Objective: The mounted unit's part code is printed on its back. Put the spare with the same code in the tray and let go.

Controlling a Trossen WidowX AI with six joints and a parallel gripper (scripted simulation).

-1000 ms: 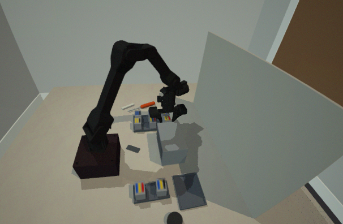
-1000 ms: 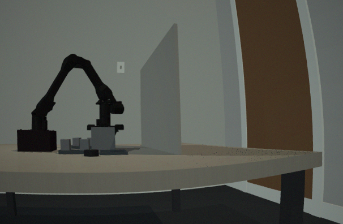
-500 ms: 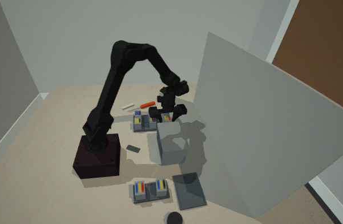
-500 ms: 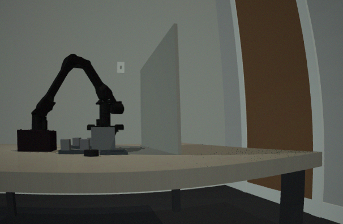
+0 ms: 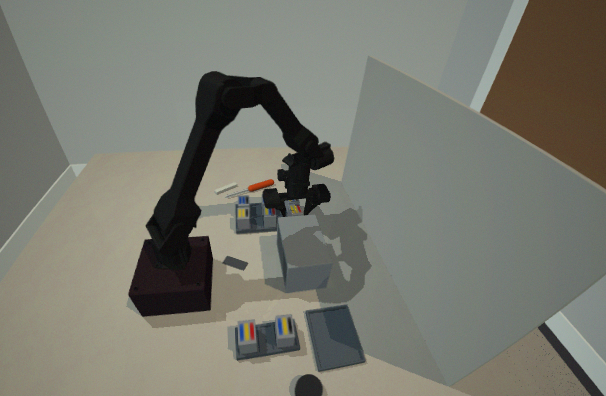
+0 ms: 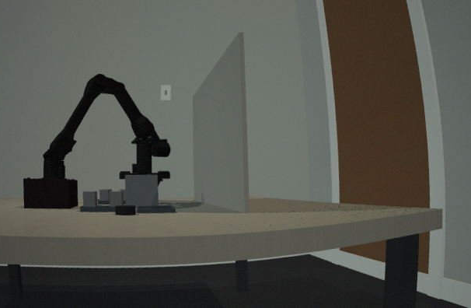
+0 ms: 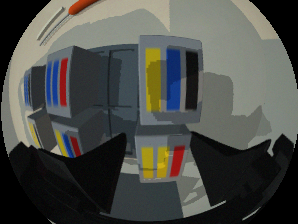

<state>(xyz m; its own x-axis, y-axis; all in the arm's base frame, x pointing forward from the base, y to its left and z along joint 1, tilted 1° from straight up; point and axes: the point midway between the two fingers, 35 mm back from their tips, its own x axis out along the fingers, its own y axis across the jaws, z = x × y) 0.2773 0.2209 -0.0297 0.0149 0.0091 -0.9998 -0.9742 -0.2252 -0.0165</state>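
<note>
The grey spare is 20 mm above my gripper tip. The rest, counted from my gripper tip: dark tray (350 mm to the right, 80 mm ahead, 10 mm below); grey panel (250 mm ahead, 210 mm above, 120 mm to the right); mounted unit (150 mm to the right, 30 mm above, 10 mm ahead).
</note>
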